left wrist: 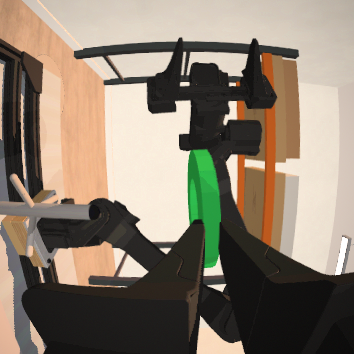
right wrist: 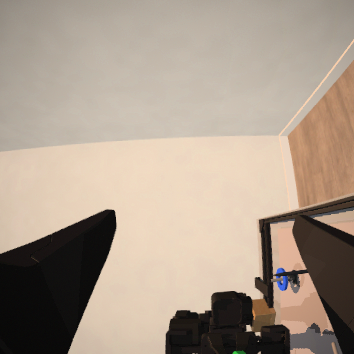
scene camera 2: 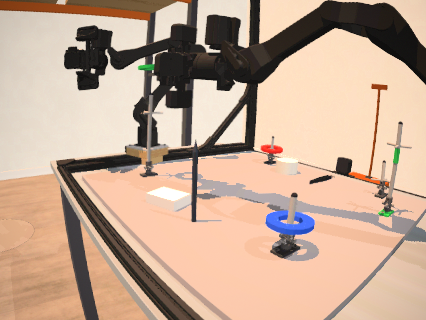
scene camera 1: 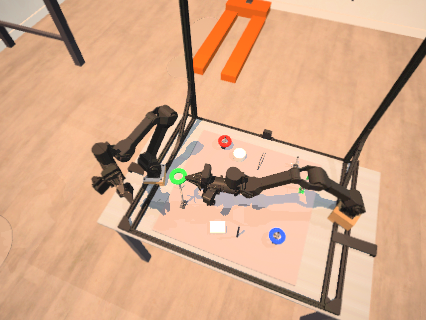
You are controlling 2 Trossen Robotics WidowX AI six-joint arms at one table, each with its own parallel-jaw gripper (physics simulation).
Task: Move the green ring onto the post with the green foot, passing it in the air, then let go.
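Frame: origin at the left arm's base, x ahead, y left, z up, level; centimetres.
Seen in the pictures: left gripper, fingertip midpoint: (left wrist: 209, 227) (scene camera 1: 184, 177); right gripper, fingertip midpoint: (left wrist: 219, 37) (right wrist: 206, 222) (scene camera 2: 76, 54) (scene camera 1: 128, 198); left arm's base, origin of the base link: (right wrist: 250, 315) (scene camera 1: 349, 210); right arm's base, origin of the base link: (left wrist: 50, 227) (scene camera 1: 154, 172).
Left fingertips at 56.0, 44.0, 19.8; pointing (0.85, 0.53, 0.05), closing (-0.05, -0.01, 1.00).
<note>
Pixels of each thing's top centre, then the offset from my left fingertips to it, as dx, dy, dz. "spot": a spot on its surface instead.
- green ring, middle of its top: (left wrist: 208, 207) (scene camera 2: 152, 65) (scene camera 1: 178, 175) +2.4, +1.2, +0.4
- plain grey post, surface spot: (left wrist: 55, 210) spot: +2.4, +1.1, -9.4
- red ring, middle of its top: (scene camera 2: 272, 146) (scene camera 1: 224, 140) +11.2, -37.2, -22.2
- blue ring, middle of its top: (scene camera 2: 290, 218) (right wrist: 279, 278) (scene camera 1: 277, 235) -39.0, -14.3, -22.3
- white cylinder, middle of its top: (scene camera 2: 287, 160) (scene camera 1: 239, 153) +1.0, -37.1, -24.0
- white box, middle of its top: (scene camera 2: 168, 193) (scene camera 1: 217, 226) -16.8, -0.8, -25.5
- upright black spike, middle of its top: (scene camera 2: 195, 139) (scene camera 1: 239, 225) -25.8, -3.8, -13.5
The green ring (scene camera 1: 172, 177) (scene camera 2: 145, 67) (left wrist: 210, 195) is held at its rim, level, high above the table. My left gripper (scene camera 1: 187, 178) (left wrist: 209, 227) is shut on it. A plain grey post (scene camera 1: 181, 194) (scene camera 2: 149, 135) (left wrist: 55, 210) with a dark foot stands below; its tip is lower than the ring. My right gripper (scene camera 2: 88, 57) (left wrist: 219, 37) (right wrist: 206, 222) is open and empty, apart from the ring, beyond it in the left wrist view. The post with the green foot (scene camera 1: 301, 191) (scene camera 2: 396, 155) stands at the right, partly hidden by the left arm in scene camera 1.
A red ring (scene camera 1: 219, 142) (scene camera 2: 265, 149) and a blue ring (scene camera 1: 270, 237) (scene camera 2: 274, 226) sit on short posts. A white cylinder (scene camera 1: 239, 154) (scene camera 2: 287, 166), a white box (scene camera 1: 217, 227) (scene camera 2: 169, 198) and an upright black spike (scene camera 1: 238, 231) (scene camera 2: 195, 185) stand on the table.
</note>
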